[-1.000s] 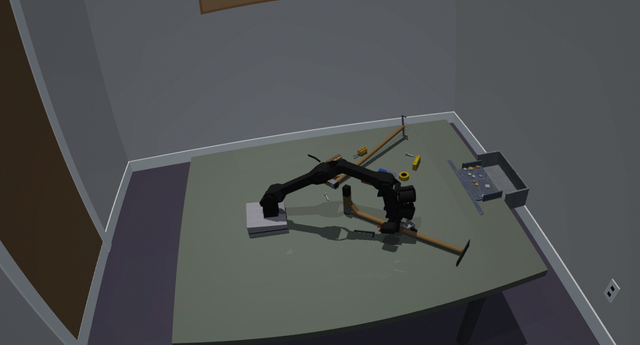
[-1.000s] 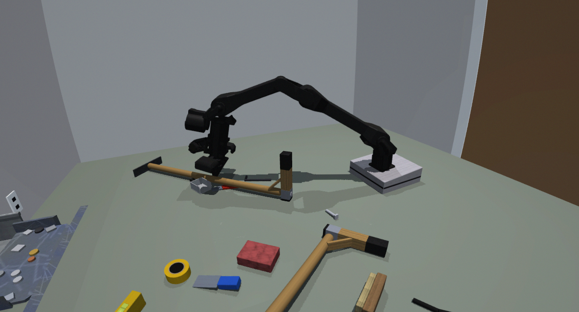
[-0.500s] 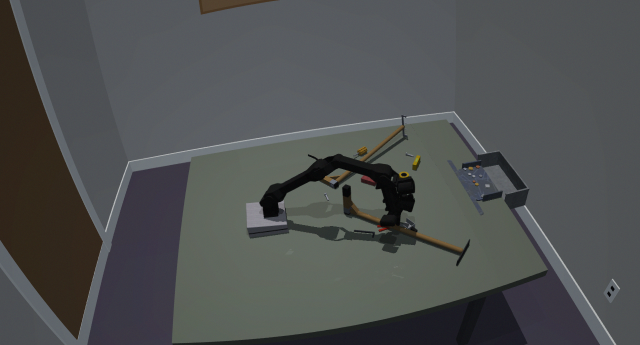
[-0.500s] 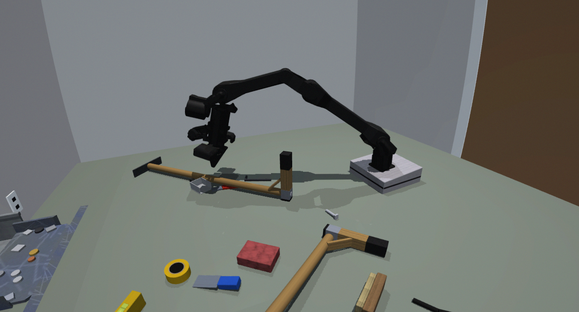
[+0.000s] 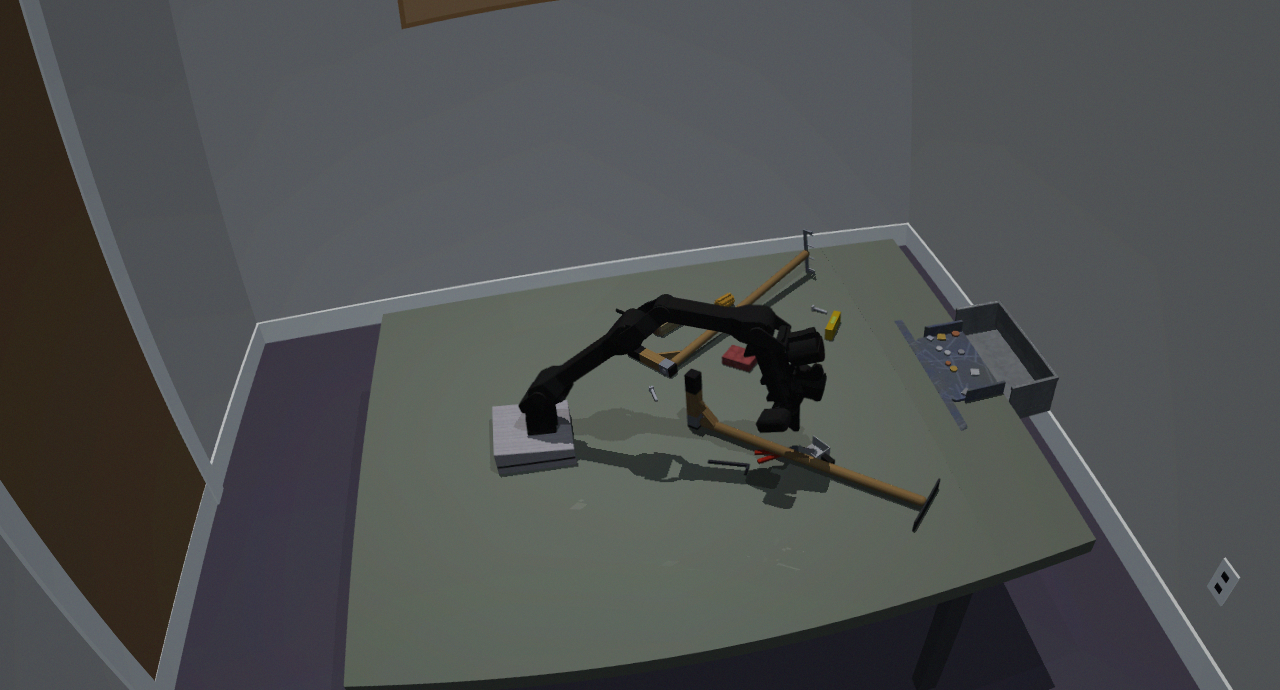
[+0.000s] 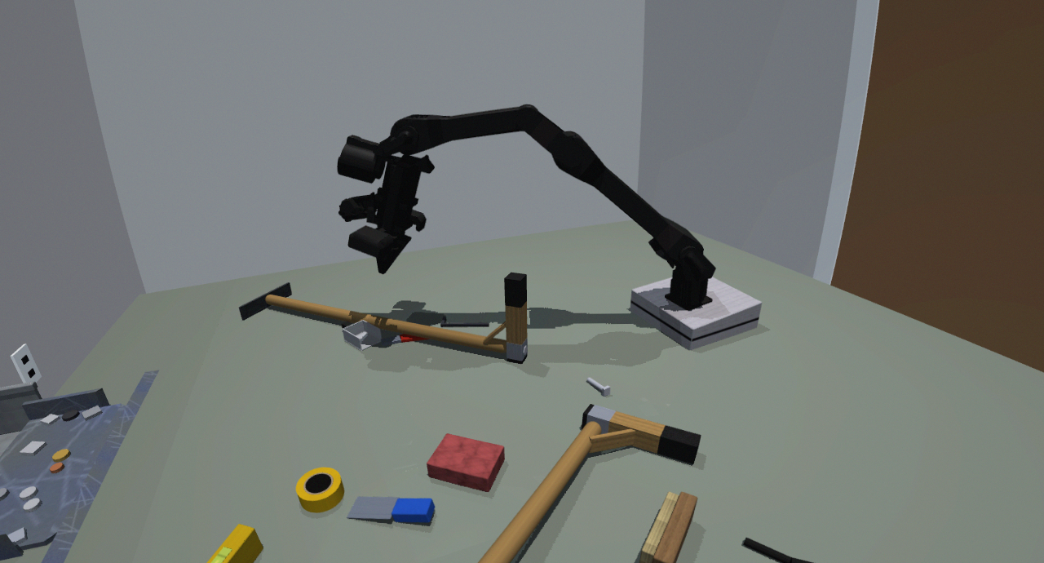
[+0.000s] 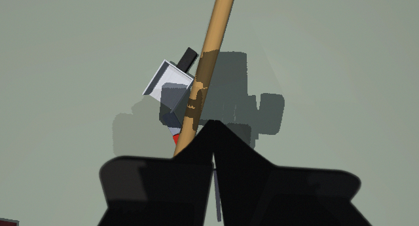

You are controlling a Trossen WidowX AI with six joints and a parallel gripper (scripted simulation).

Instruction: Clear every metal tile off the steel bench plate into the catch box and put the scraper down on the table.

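Now: gripper tip 30 mm short of the long scraper and 50 mm above it. The rest, counted from my gripper tip: hex key 120 mm behind, 40 mm to the left, 110 mm below; then metal bracket 60 mm ahead, 10 mm to the left, 100 mm below; then red block 10 mm behind, 400 mm to the left, 100 mm below.
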